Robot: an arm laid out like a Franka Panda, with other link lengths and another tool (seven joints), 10 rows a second.
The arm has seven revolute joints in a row. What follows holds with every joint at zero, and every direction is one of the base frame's. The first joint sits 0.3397 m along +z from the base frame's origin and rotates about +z. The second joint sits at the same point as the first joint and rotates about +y. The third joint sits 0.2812 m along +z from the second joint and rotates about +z. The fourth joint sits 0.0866 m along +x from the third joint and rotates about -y. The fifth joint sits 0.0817 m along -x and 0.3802 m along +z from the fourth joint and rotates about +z. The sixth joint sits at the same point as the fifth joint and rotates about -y. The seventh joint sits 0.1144 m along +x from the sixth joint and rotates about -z. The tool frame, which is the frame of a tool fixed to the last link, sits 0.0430 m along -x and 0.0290 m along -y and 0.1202 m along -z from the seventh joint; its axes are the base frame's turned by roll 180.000, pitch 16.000 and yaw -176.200 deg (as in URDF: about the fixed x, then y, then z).
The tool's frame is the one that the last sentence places.
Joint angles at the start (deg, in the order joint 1, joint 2, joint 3, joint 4, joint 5, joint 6, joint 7): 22.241, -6.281, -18.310, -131.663, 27.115, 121.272, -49.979
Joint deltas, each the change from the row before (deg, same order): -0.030, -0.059, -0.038, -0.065, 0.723, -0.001, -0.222; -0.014, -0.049, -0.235, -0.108, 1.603, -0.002, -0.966; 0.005, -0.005, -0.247, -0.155, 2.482, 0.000, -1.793; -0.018, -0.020, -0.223, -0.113, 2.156, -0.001, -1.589; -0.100, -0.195, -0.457, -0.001, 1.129, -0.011, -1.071; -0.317, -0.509, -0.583, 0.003, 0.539, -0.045, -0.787; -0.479, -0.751, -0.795, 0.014, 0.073, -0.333, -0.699; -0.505, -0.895, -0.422, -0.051, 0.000, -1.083, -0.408
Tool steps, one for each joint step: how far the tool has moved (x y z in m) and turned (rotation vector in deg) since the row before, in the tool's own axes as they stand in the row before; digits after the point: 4 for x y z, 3 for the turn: 0.0003, 0.0003, 0.0003, -0.298, -0.528, 0.311; 0.0010, -0.0007, 0.0005, -0.742, -1.177, 0.332; 0.0009, -0.0006, 0.0019, -1.247, -1.751, 0.126; 0.0006, -0.0008, 0.0012, -1.016, -1.596, 0.068; 0.0005, -0.0025, -0.0031, -0.335, -1.222, -0.004; 0.0004, -0.0035, -0.0074, 0.109, -1.185, -0.019; 0.0011, -0.0045, -0.0109, 0.248, -1.066, -0.024; 0.0009, -0.0005, -0.0083, -0.456, -0.574, 0.078
